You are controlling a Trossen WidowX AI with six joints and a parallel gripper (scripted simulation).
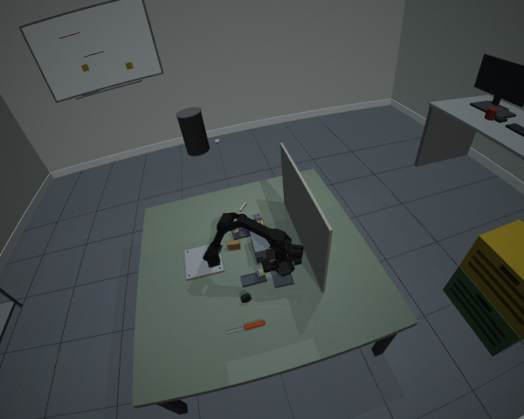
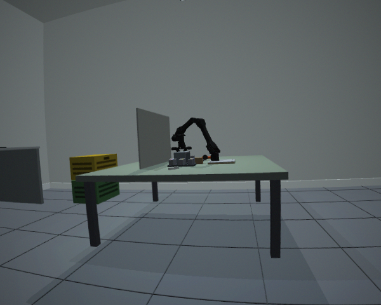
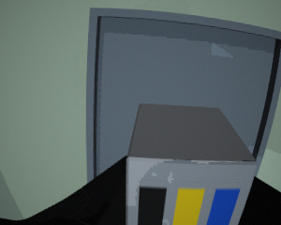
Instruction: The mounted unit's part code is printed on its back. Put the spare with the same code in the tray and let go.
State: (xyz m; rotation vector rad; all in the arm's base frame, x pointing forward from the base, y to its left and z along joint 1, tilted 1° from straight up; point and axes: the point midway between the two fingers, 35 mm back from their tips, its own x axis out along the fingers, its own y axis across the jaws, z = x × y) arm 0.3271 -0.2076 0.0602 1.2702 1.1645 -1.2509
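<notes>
Right now the flat grey tray is 3 cm below my gripper tip. Also, from my gripper tip: black puck (21 cm behind, 7 cm to the right, 1 cm below); then upright grey panel (18 cm ahead, 18 cm to the left, 19 cm above); then mounted unit (5 cm behind, 21 cm to the left, 1 cm above).
</notes>
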